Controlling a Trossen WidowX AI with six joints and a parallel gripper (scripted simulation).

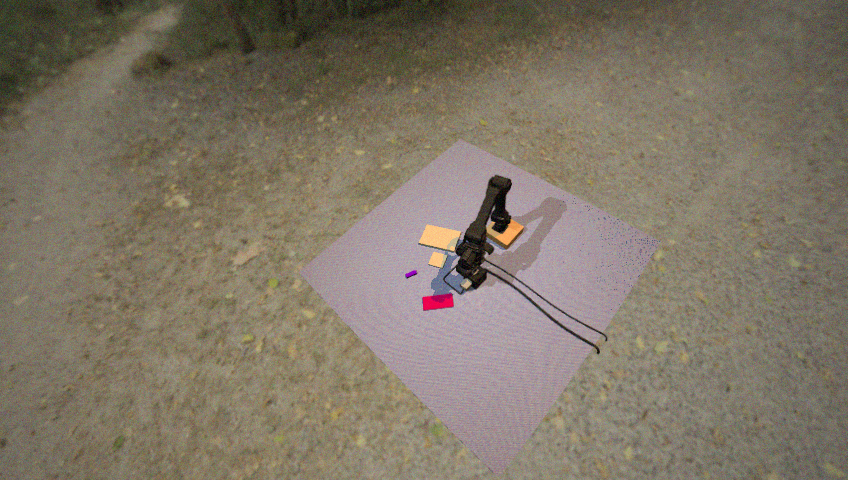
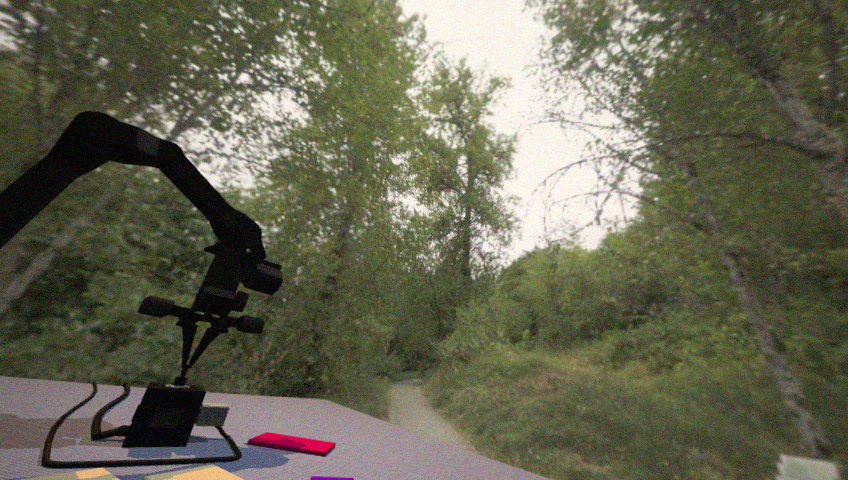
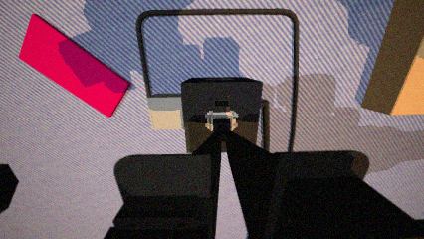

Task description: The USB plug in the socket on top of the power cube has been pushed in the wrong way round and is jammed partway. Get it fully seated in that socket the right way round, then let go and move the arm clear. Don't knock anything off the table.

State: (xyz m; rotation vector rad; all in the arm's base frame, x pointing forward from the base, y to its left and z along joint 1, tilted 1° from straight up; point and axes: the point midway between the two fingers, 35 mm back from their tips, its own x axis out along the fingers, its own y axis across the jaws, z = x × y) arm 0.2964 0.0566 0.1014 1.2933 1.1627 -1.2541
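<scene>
Now: the USB plug 20 mm below my gripper tip. Also, from my gripper tip: purple piece 270 mm to the right, 160 mm ahead, 100 mm below; magenta flat block 190 mm ahead, 100 mm below, 70 mm to the right.
</scene>
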